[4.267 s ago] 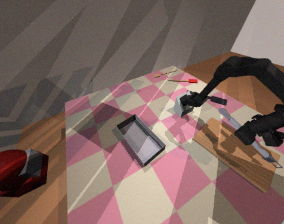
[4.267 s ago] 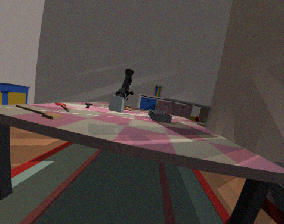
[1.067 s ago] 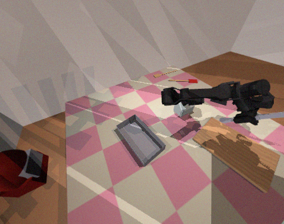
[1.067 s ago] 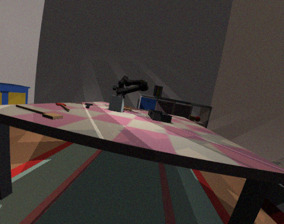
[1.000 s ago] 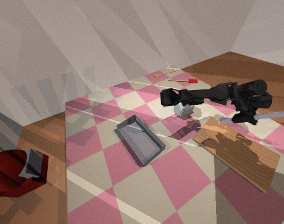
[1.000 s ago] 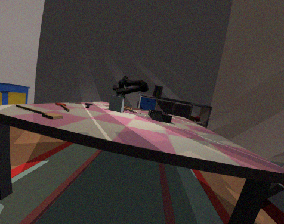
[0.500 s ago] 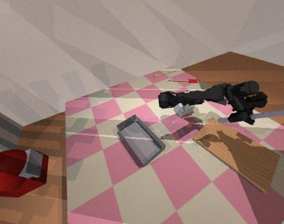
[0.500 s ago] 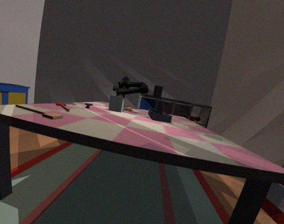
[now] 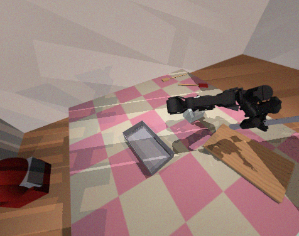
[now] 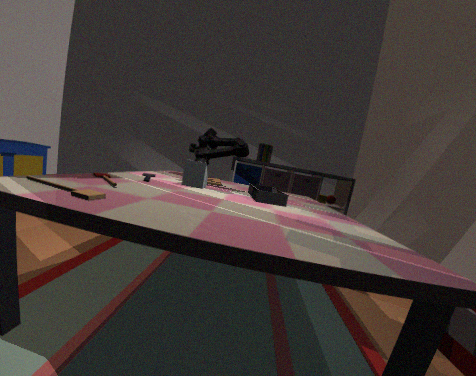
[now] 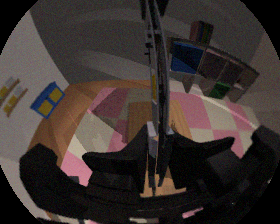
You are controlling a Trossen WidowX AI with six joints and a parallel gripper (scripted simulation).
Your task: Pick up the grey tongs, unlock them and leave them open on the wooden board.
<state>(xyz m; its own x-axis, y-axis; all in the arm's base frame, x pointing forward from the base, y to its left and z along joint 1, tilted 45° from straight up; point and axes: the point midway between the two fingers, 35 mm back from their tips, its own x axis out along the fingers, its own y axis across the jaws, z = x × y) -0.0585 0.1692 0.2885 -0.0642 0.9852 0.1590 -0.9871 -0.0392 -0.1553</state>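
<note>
My gripper tip is now 17 cm above the wooden board, 4 cm short of it and 2 cm to the right of it. Round my gripper tip: black piece: 32 cm to the right, 23 cm behind, 17 cm below; then roasting tin: 46 cm ahead, 33 cm to the right, 15 cm below; then red spatula: 61 cm to the right, 28 cm behind, 17 cm below.
</note>
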